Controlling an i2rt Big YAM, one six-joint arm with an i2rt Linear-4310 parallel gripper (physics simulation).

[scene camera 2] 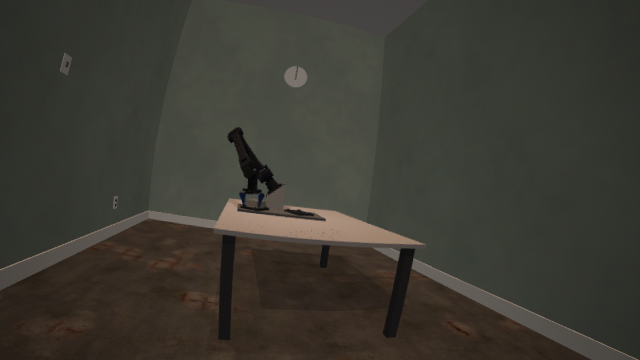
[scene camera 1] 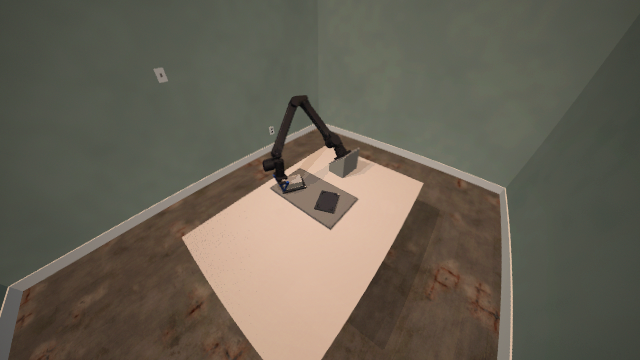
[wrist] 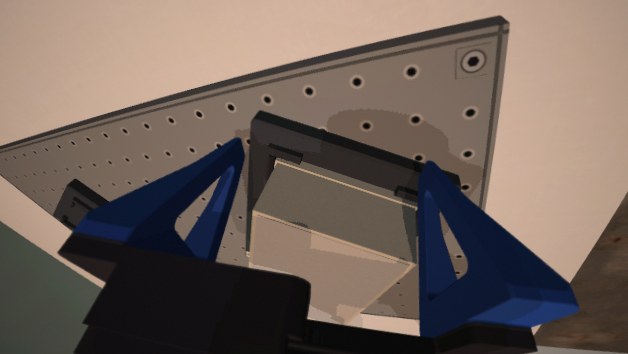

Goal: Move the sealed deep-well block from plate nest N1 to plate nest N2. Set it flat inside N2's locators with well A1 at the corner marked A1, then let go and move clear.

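Frame: origin at the arm's base, x ahead, y left, z up, level; millimetres.
Seen in the pictures: gripper, between the fingertips: (scene camera 2: 251, 206) (scene camera 1: 281, 187) (wrist: 330, 157); arm's base, origin of its link: (scene camera 2: 275, 189) (scene camera 1: 343, 156).
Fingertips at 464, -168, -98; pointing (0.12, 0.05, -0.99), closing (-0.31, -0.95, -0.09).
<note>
Offsets run from my fingertips to a thing's middle, as dx, dy, dz. Level surfaces: height alone.
The sealed deep-well block @(-77, +26, +14) (scene camera 1: 295, 181) (scene camera 2: 255, 203) (wrist: 325, 245), pale with a light lid, sits in the dark plate nest N1 @(-76, +26, -10) (wrist: 340, 150). My gripper (scene camera 1: 285, 187) (scene camera 2: 251, 205) (wrist: 330, 157) points down around it, open, with one blue finger on each side of the block. In the wrist view the right finger stands close to the block's side and a gap shows at the left finger. Whether the right finger touches the block I cannot tell. The dark plate nest N2 @(-116, +305, -10) (scene camera 1: 327, 201) (scene camera 2: 299, 212) (wrist: 75, 204) holds no block. Its A1 mark is not readable.
Both nests stand on a grey perforated baseplate (scene camera 1: 306, 201) (scene camera 2: 280, 214) (wrist: 440, 92) on the pale table @(dz -32) (scene camera 1: 280, 250) (scene camera 2: 350, 231). A grey upright bracket (scene camera 1: 345, 165) (scene camera 2: 276, 198) stands at the arm's base, behind the baseplate in scene camera 1.
</note>
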